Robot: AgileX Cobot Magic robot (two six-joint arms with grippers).
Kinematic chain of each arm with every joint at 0, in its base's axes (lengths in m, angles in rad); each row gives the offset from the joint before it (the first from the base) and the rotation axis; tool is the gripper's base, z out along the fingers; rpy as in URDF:
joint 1: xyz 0 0 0.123 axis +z
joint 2: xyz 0 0 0 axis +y
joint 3: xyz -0.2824 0 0.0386 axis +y
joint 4: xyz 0.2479 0 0.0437 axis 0.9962 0 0.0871
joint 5: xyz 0 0 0 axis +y
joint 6: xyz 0.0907 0 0.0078 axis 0.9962 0 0.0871
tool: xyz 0 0 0 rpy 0 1.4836 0
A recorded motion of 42 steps. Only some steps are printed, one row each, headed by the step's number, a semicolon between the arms.
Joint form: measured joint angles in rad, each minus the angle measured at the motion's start. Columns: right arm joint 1, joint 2, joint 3, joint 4, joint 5, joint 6; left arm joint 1, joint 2, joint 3, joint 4, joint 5, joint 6.
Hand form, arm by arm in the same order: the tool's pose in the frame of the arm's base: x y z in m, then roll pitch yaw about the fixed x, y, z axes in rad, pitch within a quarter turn. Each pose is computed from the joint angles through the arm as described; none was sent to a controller.
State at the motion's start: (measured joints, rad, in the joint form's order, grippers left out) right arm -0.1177 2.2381 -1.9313 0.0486 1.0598 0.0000; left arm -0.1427 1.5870 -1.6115 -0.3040 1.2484 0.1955
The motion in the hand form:
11: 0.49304 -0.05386 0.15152 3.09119 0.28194 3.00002; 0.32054 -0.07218 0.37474 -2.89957 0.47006 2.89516
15: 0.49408 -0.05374 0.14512 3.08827 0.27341 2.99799; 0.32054 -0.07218 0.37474 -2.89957 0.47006 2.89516
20: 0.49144 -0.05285 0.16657 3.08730 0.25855 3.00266; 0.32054 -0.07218 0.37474 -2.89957 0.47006 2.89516
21: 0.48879 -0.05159 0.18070 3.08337 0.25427 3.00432; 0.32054 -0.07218 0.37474 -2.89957 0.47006 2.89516
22: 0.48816 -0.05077 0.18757 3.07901 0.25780 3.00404; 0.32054 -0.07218 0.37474 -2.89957 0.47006 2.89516
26: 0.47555 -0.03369 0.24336 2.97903 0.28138 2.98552; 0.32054 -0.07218 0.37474 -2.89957 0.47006 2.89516
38: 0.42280 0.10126 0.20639 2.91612 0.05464 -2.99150; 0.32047 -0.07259 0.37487 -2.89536 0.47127 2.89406
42: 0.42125 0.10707 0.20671 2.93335 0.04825 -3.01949; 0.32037 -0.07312 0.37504 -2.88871 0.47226 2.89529
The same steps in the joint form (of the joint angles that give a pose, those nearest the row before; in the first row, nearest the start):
11: 0.0009 0.1110 -0.0104 0.0042 -0.0916 -0.0061; 0.0000 0.0000 0.0037 0.0000 0.0000 0.0000
15: 0.0009 0.1254 -0.0127 0.0075 -0.0953 -0.0061; 0.0000 0.0000 0.0037 0.0000 0.0000 0.0000
20: 0.0016 0.0979 -0.0486 0.0075 -0.0169 -0.0061; 0.0000 0.0000 0.0037 0.0000 0.0000 0.0000
21: 0.0028 0.0759 -0.0643 0.0109 0.0250 -0.0061; 0.0000 0.0000 0.0037 0.0000 0.0000 0.0000
22: 0.0036 0.0668 -0.0742 0.0149 0.0405 -0.0061; 0.0000 0.0000 0.0037 0.0000 0.0000 0.0000
26: 0.0191 -0.0292 -0.1145 0.1080 0.1492 0.0000; 0.0000 0.0000 0.0037 0.0000 0.0000 0.0000
38: 0.3064 -0.1123 0.1705 0.1878 0.1785 -0.0389; 0.0000 0.0000 0.0037 -0.0051 0.0000 0.0028
42: 0.3243 -0.1139 0.1705 0.1670 0.1762 0.0143; 0.0000 0.0000 0.0037 -0.0116 0.0000 0.0041

